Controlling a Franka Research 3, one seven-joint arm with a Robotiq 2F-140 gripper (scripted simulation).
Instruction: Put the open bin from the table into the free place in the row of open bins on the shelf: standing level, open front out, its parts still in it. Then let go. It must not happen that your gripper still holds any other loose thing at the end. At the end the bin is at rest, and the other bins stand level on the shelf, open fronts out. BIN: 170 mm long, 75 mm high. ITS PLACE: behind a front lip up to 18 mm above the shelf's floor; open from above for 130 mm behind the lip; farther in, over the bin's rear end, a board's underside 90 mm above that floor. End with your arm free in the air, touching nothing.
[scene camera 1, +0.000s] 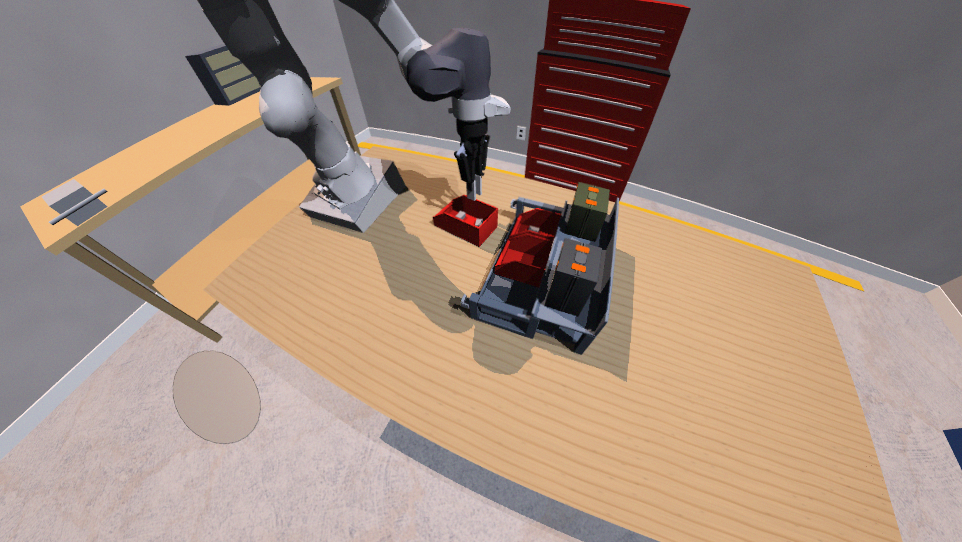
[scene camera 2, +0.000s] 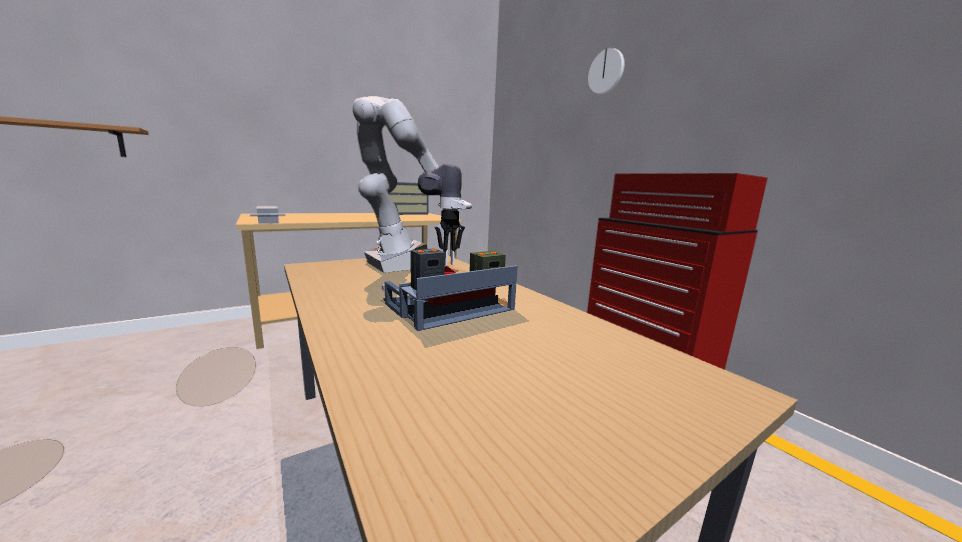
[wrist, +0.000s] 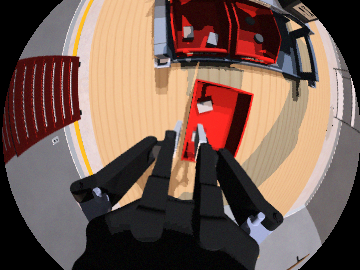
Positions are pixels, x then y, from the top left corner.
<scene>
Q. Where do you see the gripper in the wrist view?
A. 188, 130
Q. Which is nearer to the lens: the red open bin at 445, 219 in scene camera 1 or the olive green box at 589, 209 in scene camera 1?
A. The olive green box.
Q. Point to the gripper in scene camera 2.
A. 449, 264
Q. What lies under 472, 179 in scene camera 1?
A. The gripper.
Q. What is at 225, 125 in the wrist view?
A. A red open bin.
</scene>
